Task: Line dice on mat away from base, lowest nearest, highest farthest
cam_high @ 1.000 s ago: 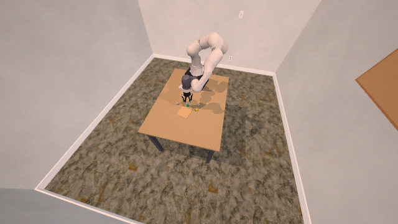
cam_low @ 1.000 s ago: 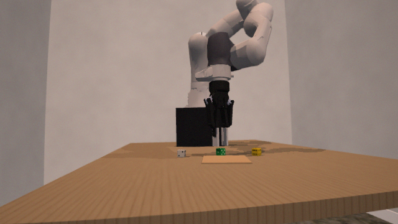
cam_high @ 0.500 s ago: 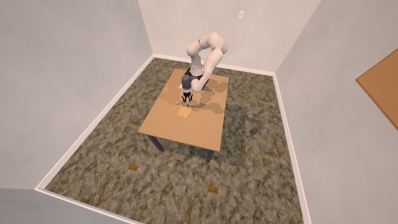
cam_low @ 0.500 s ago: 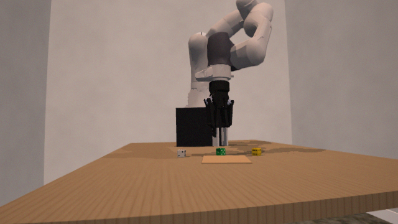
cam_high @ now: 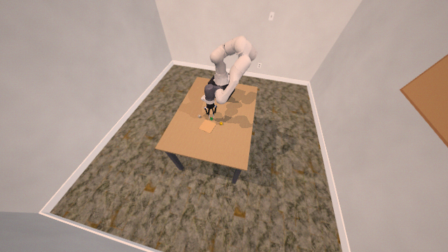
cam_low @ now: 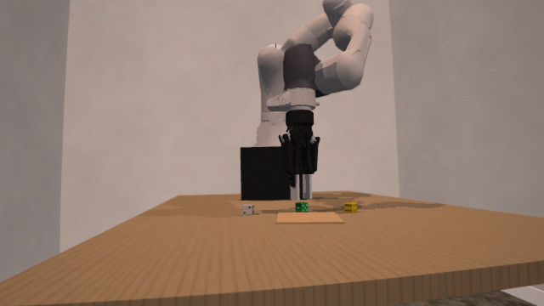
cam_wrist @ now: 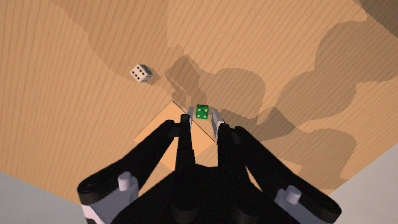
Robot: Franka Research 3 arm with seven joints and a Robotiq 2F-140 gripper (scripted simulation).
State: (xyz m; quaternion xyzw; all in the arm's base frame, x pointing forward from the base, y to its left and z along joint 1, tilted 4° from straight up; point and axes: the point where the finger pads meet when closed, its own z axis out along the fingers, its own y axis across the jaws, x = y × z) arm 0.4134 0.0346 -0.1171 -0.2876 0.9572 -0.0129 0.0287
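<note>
Right now the green die is 5 cm below my hand. The rest, counted from my hand: tan mat (10 cm ahead, 6 cm below); then white die (14 cm to the right, 5 cm below, 2 cm ahead); then yellow die (12 cm to the left, 5 cm below, 3 cm ahead).
</note>
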